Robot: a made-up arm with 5 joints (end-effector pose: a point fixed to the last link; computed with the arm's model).
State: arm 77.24 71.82 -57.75 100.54 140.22
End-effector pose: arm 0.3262 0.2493 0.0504 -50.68 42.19 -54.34
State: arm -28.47 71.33 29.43 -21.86 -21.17
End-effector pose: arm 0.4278 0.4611 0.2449 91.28 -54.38 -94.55
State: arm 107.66 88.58 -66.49 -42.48 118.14
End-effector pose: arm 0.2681 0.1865 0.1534 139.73 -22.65 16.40
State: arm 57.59 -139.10 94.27 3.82 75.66
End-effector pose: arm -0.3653 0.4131 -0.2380 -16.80 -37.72 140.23
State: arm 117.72 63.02 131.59 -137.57 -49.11
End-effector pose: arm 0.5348 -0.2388 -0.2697 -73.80 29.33 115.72
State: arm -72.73 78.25 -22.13 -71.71 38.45
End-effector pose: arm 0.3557 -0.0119 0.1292 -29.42 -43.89 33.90
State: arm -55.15 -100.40 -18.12 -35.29 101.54
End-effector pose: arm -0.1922 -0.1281 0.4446 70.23 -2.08 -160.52
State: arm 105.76 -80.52 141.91 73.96 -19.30
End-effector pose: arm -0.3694 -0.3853 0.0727 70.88 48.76 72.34
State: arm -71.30 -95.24 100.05 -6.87 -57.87
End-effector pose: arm -0.4960 0.2983 0.6428 -25.74 31.22 -8.39
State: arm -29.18 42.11 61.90 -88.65 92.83
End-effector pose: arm 0.1206 0.4445 0.2654 13.62 43.12 29.22
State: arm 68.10 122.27 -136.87 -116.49 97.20
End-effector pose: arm -0.0261 0.7016 0.1787 34.79 -5.59 34.55
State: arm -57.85 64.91 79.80 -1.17 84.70
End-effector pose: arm 0.3420 0.1755 0.7756 138.04 17.01 17.99
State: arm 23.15 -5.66 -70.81 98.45 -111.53
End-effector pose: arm 0.2334 0.0127 -0.2251 -137.82 -54.46 113.50
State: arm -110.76 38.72 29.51 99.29 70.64
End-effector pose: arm 0.3699 -0.1472 0.5305 -130.51 -3.75 64.60
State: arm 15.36 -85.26 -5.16 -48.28 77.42
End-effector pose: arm -0.2527 0.1873 0.3814 140.65 14.41 173.29
